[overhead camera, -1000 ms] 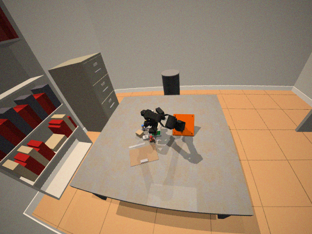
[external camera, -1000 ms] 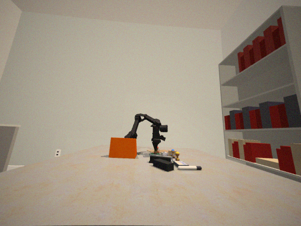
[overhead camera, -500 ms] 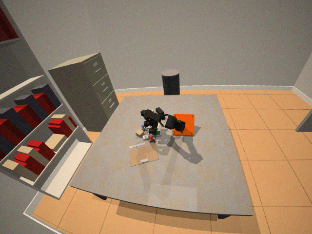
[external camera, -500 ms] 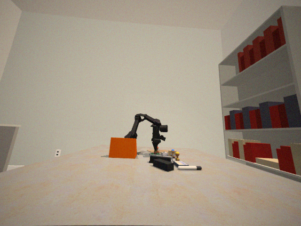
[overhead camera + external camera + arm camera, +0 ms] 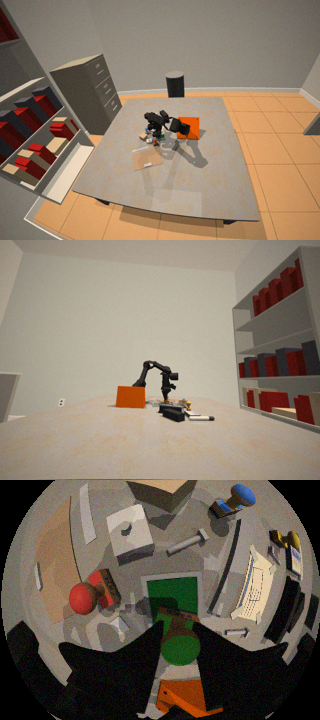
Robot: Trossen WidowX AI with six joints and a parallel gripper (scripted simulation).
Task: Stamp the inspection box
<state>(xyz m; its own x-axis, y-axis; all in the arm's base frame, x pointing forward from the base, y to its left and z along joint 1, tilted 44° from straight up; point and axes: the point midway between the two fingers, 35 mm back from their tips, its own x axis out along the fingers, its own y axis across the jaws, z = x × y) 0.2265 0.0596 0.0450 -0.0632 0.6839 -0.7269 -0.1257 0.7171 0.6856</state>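
Right now the green ink pad is 40 mm below my gripper tip. The rest, counted from my gripper tip: red-knobbed stamp 10 mm ahead, 80 mm to the left, 20 mm below; then cream card 50 mm ahead, 120 mm to the right, 40 mm below; then green-knobbed stamp 10 mm below.
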